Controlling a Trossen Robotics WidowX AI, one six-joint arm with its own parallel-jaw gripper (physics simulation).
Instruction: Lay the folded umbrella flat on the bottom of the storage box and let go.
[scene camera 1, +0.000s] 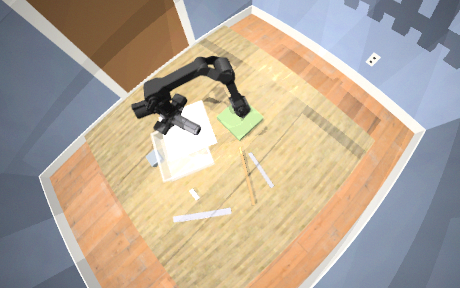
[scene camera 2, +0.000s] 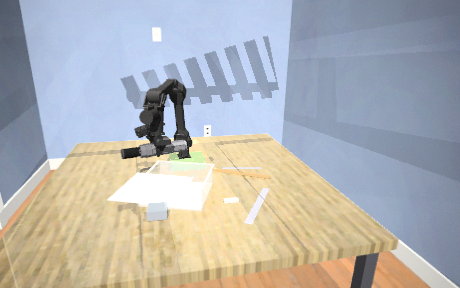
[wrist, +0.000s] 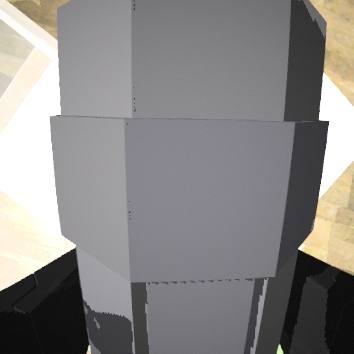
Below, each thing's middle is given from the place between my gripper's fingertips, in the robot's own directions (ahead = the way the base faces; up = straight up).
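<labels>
Storage box (scene camera 2: 183, 185): 80 mm left of my hand, 90 mm ahead of it, 110 mm below it.
</labels>
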